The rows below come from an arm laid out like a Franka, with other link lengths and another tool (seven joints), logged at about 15 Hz.
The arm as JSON. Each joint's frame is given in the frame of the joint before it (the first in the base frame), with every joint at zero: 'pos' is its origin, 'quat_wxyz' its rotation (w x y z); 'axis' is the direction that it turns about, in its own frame. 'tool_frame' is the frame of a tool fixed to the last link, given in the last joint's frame.
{
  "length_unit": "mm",
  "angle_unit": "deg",
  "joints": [
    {
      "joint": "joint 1",
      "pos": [
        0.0,
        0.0,
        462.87
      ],
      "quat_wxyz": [
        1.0,
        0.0,
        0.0,
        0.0
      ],
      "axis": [
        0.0,
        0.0,
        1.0
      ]
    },
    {
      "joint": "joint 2",
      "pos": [
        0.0,
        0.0,
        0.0
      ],
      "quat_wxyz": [
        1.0,
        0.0,
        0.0,
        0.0
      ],
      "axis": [
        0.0,
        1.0,
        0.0
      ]
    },
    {
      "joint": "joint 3",
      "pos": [
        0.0,
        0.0,
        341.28
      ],
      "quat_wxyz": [
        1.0,
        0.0,
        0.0,
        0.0
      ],
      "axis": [
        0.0,
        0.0,
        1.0
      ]
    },
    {
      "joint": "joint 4",
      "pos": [
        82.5,
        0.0,
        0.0
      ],
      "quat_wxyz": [
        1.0,
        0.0,
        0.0,
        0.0
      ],
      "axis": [
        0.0,
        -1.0,
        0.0
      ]
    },
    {
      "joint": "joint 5",
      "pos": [
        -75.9,
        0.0,
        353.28
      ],
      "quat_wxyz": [
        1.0,
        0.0,
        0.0,
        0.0
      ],
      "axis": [
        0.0,
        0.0,
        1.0
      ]
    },
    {
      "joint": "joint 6",
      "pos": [
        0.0,
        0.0,
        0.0
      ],
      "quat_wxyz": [
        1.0,
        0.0,
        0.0,
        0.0
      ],
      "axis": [
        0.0,
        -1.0,
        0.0
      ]
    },
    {
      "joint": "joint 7",
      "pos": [
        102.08,
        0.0,
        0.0
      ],
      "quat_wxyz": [
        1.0,
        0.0,
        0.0,
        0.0
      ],
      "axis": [
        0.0,
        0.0,
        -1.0
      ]
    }
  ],
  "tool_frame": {
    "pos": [
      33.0,
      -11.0,
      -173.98
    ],
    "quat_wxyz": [
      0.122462,
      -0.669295,
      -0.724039,
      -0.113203
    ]
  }
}
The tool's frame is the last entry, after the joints.
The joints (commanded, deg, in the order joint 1, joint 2, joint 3, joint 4, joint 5, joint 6, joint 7), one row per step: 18.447, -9.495, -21.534, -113.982, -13.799, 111.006, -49.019; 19.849, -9.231, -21.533, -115.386, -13.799, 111.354, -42.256; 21.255, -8.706, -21.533, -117.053, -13.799, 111.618, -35.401; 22.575, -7.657, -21.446, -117.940, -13.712, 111.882, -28.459; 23.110, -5.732, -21.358, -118.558, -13.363, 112.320, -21.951; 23.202, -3.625, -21.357, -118.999, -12.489, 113.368, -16.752; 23.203, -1.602, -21.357, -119.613, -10.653, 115.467, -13.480
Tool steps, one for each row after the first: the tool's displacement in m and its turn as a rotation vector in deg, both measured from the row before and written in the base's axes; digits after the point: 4 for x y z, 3 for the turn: 0.0002, 0.0110, -0.0130, 0.598, 0.172, -5.092; -0.0014, 0.0110, -0.0178, 0.328, 0.750, -5.196; 0.0014, 0.0109, -0.0153, -0.004, 0.421, -5.367; 0.0032, 0.0047, -0.0202, -0.296, 0.834, -5.812; 0.0047, 0.0016, -0.0193, 0.019, 0.467, -5.188; 0.0057, 0.0038, -0.0185, 0.981, -0.063, -3.701
